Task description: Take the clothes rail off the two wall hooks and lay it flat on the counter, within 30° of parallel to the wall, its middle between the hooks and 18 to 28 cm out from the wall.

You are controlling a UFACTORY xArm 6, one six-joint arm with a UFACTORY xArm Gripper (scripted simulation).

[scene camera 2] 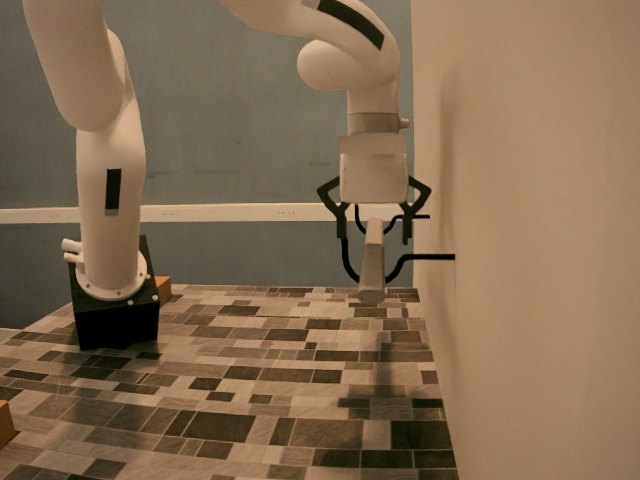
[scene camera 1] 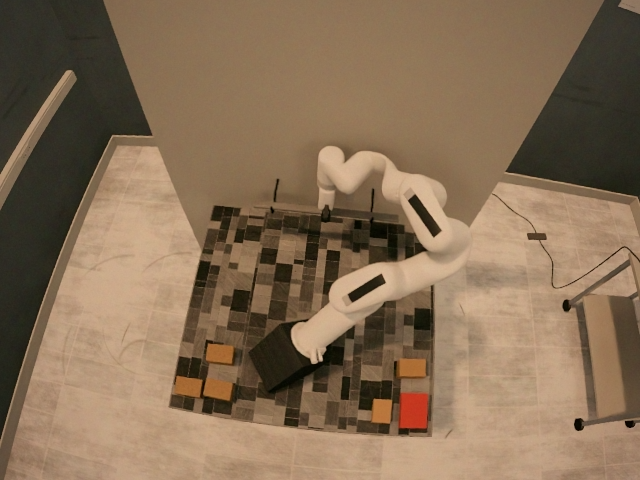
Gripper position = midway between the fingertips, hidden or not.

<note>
In view: the gripper (scene camera 2: pixel 374 243), a clothes rail (scene camera 2: pixel 372 289), a red block (scene camera 1: pixel 413 406) and a wall (scene camera 1: pixel 234 102).
Scene camera 2 does not show the red block: it is out of frame.
</note>
